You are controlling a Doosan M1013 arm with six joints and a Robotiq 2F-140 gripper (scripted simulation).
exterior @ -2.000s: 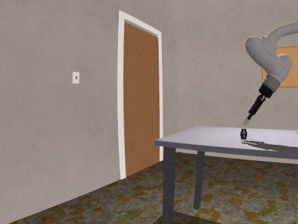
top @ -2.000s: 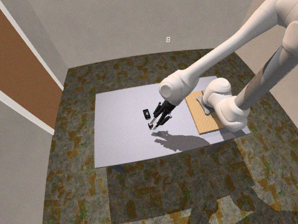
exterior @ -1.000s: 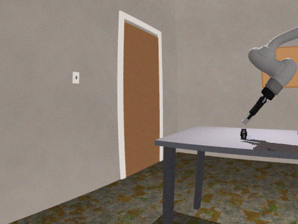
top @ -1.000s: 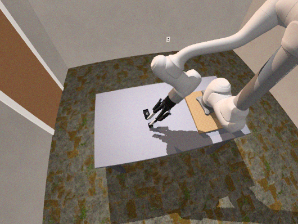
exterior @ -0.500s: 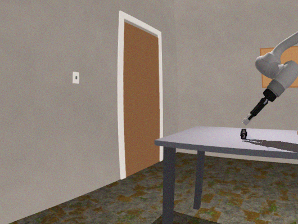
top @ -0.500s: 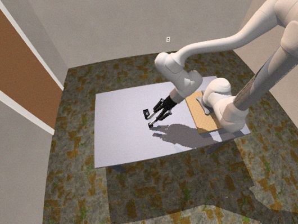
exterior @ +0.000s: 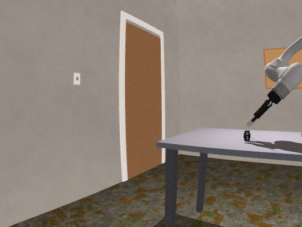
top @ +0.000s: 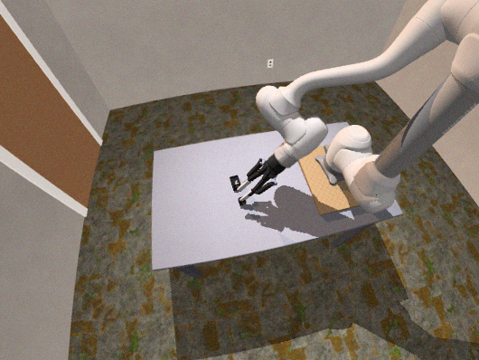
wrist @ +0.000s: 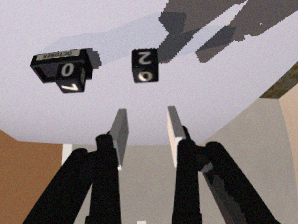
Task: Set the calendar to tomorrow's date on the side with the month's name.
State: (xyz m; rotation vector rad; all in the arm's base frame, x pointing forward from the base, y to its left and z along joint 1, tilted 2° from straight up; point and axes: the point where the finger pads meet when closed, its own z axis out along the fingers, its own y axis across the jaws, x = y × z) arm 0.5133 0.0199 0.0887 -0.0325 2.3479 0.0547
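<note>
Now: hand 90 mm above the dark cube and 20 mm short of it.
</note>
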